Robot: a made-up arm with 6 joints.
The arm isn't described. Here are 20 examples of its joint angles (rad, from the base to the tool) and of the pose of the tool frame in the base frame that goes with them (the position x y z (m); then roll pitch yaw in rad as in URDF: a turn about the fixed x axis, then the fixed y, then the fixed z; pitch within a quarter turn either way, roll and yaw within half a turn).
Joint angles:
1: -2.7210 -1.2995 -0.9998 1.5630 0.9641 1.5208
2: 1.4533 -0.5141 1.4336 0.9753 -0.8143 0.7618
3: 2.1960 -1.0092 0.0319 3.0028 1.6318 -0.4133
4: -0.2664 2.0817 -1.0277 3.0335 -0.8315 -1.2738
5: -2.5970 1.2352 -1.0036 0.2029 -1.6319 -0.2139
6: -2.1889 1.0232 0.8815 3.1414 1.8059 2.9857
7: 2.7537 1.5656 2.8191 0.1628 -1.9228 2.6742
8: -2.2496 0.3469 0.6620 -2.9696 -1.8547 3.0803
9: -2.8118 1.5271 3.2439 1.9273 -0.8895 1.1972
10: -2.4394 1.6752 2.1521 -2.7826 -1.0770 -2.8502
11: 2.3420 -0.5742 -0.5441 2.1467 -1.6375 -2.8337
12: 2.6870 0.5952 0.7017 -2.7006 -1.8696 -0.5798
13: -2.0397 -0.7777 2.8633 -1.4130 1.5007 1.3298
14: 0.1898 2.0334 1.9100 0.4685 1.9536 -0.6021
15: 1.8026 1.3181 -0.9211 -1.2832 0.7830 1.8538
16: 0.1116 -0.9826 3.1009 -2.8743 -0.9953 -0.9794
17: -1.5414 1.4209 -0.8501 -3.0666 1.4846 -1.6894
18: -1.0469 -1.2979 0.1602 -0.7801 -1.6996 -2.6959
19: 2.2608 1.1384 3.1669 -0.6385 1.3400 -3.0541
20: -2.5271 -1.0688 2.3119 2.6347 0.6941 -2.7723
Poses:
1: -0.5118 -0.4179 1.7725 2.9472 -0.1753 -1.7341
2: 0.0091 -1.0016 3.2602 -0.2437 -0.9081 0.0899
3: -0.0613 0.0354 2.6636 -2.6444 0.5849 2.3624
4: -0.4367 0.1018 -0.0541 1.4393 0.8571 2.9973
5: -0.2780 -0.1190 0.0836 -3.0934 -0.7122 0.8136
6: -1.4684 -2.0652 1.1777 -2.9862 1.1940 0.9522
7: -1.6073 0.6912 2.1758 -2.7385 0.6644 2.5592
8: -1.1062 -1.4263 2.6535 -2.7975 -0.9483 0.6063
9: -0.8361 -0.1246 2.4494 -1.0285 -0.6232 1.4415
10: -1.8827 -1.6779 1.7627 -1.8941 -1.2532 -1.0056
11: -0.6199 0.8899 2.0846 1.3418 -0.5718 0.6724
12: -1.9947 0.8795 2.2435 1.4386 -0.9757 -1.2694
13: 0.6081 1.6581 0.7304 -2.4055 0.1720 2.6865
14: 2.5365 0.5769 0.5379 -1.4189 -1.0499 2.3312
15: 0.0420 0.4403 -0.2819 -2.7993 0.7481 -0.1635
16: -1.3424 -0.1036 -0.0319 -1.7643 1.1582 0.6971
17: -0.0072 -0.2898 -0.1018 1.6304 -0.6118 1.6915
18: -0.2181 0.6704 2.5774 2.7768 0.2084 -0.2532
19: -0.0461 0.2473 2.5167 0.1817 0.1407 -0.2547
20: 1.9245 1.2781 0.9322 -2.9806 -0.3697 0.2750
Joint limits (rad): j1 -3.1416..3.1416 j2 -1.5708..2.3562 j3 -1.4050..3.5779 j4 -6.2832..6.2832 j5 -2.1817..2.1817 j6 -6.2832..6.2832
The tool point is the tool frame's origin. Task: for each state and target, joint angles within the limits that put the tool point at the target. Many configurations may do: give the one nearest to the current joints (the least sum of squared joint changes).
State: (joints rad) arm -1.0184 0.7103 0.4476 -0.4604 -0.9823 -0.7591
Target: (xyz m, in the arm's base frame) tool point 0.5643 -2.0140 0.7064
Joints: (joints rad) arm -1.3330 0.6662 -0.0192 -0.4093 -1.0893 -0.7591
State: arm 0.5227 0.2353 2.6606 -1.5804 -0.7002 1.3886
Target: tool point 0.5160 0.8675 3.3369
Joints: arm 0.9056 0.6684 2.0634 -1.5457 -0.6646 1.3886
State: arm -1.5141 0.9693 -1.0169 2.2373 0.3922 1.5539
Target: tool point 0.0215 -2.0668 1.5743
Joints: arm -1.5855 0.2003 -0.0791 2.2088 0.3126 1.5539
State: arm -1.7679 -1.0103 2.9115 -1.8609 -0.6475 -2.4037
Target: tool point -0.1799 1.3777 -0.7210
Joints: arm -1.3690 -1.5603 2.7163 -1.8664 -0.5201 -2.4037
